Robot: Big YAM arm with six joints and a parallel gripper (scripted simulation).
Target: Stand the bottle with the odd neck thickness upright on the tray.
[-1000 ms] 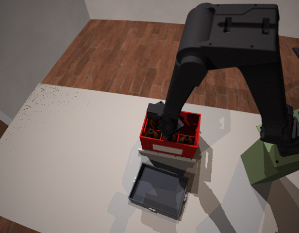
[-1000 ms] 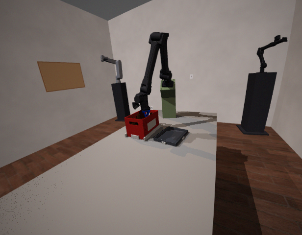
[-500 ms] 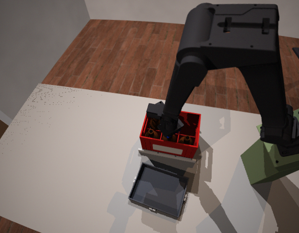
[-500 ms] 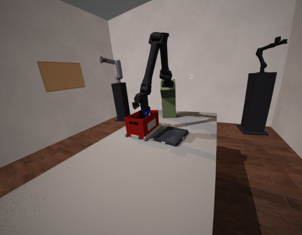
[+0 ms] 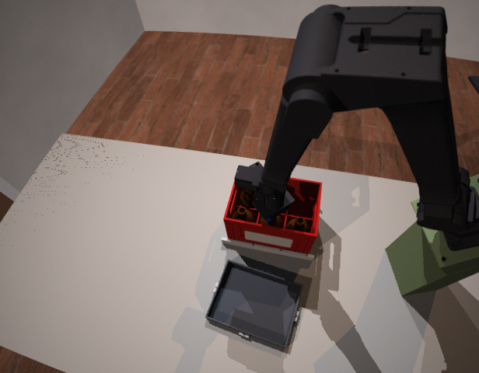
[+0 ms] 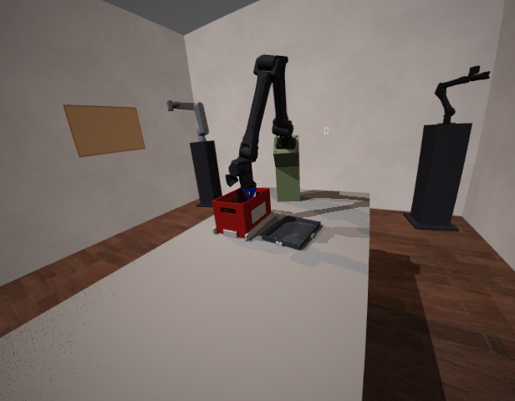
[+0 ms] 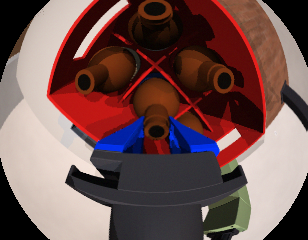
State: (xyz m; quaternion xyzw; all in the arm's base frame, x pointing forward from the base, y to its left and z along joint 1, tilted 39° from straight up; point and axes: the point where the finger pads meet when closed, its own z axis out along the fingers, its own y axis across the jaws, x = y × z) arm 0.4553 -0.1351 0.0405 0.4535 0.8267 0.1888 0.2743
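My gripper is now 1 cm past the crate, 4 cm to the left of it and 7 cm above it. The rest, counted from my hand: dark grey tray 5 cm ahead, 23 cm to the left, 14 cm below; then brown bottle 9 cm ahead, 1 cm to the right, 6 cm below.
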